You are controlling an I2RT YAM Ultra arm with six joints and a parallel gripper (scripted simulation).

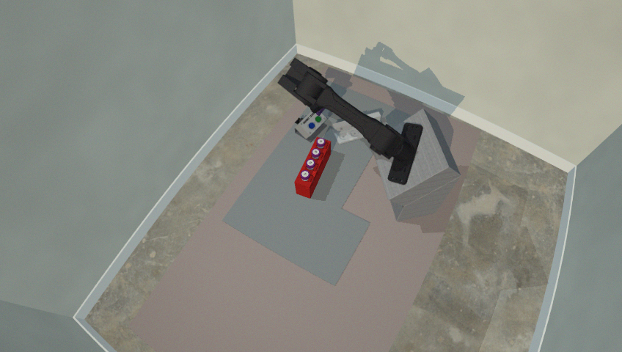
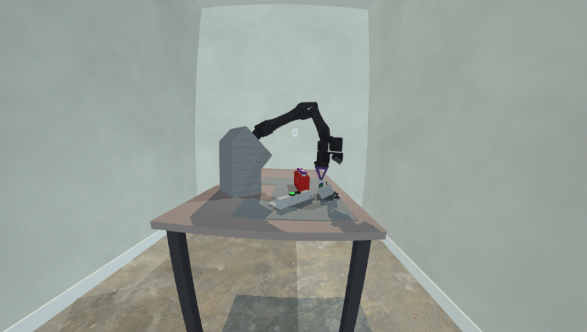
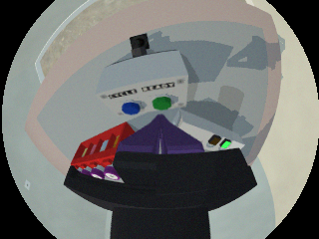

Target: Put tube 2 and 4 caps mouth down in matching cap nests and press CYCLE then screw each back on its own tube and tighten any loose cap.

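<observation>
Right now my hand is 40 mm above the green ready key. The rest, counted from my hand: blue cycle key (40 mm to the left, 40 mm below); then key desk (50 mm below, 20 mm to the left, 20 mm ahead).
</observation>
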